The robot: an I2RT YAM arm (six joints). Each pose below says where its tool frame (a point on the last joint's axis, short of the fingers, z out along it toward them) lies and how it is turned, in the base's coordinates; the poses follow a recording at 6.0 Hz.
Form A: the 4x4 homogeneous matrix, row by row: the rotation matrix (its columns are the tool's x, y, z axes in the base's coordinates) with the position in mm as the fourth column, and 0 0 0 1 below. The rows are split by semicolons.
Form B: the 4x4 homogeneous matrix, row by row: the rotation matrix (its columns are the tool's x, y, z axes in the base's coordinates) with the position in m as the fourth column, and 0 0 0 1 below. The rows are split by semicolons. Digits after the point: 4 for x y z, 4 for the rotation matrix.
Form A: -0.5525, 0.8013, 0.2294, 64.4; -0.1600, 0.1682, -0.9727, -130.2; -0.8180, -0.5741, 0.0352, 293.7; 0, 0, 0, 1
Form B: -0.5525, 0.8013, 0.2294, 0.0644; -0.1600, 0.1682, -0.9727, -0.1302; -0.8180, -0.5741, 0.0352, 0.2937; 0, 0, 0, 1
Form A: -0.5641, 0.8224, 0.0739, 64.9; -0.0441, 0.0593, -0.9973, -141.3; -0.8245, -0.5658, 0.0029, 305.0; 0, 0, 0, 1
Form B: -0.5641, 0.8224, 0.0739, 0.0649; -0.0441, 0.0593, -0.9973, -0.1413; -0.8245, -0.5658, 0.0029, 0.3050; 0, 0, 0, 1
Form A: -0.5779, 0.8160, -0.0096, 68.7; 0.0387, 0.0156, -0.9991, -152.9; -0.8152, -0.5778, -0.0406, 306.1; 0, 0, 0, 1
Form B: -0.5779, 0.8160, -0.0096, 0.0687; 0.0387, 0.0156, -0.9991, -0.1529; -0.8152, -0.5778, -0.0406, 0.3061; 0, 0, 0, 1
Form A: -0.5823, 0.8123, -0.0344, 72.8; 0.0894, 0.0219, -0.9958, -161.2; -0.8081, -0.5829, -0.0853, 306.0; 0, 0, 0, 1
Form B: -0.5823, 0.8123, -0.0344, 0.0728; 0.0894, 0.0219, -0.9958, -0.1612; -0.8081, -0.5829, -0.0853, 0.3060; 0, 0, 0, 1
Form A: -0.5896, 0.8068, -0.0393, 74.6; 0.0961, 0.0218, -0.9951, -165.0; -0.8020, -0.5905, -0.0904, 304.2; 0, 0, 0, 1
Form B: -0.5896, 0.8068, -0.0393, 0.0746; 0.0961, 0.0218, -0.9951, -0.1650; -0.8020, -0.5905, -0.0904, 0.3042; 0, 0, 0, 1
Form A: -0.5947, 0.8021, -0.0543, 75.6; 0.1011, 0.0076, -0.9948, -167.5; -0.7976, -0.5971, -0.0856, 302.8; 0, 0, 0, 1
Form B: -0.5947, 0.8021, -0.0543, 0.0756; 0.1011, 0.0076, -0.9948, -0.1675; -0.7976, -0.5971, -0.0856, 0.3028; 0, 0, 0, 1
